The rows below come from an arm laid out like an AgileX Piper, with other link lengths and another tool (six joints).
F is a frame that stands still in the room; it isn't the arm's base.
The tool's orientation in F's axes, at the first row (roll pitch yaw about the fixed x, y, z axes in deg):
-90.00 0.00 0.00
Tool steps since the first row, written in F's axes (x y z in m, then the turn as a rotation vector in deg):
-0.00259 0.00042 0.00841 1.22 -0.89 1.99
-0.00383 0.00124 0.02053 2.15 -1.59 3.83
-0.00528 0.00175 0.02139 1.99 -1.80 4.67
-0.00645 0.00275 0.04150 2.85 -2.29 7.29
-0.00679 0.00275 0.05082 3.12 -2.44 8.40
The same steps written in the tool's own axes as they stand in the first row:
-0.00259 -0.00841 0.00042 1.22 -1.99 -0.89
-0.00383 -0.02053 0.00124 2.15 -3.83 -1.59
-0.00528 -0.02139 0.00175 1.99 -4.67 -1.80
-0.00645 -0.04150 0.00275 2.85 -7.29 -2.29
-0.00679 -0.05082 0.00275 3.12 -8.40 -2.44

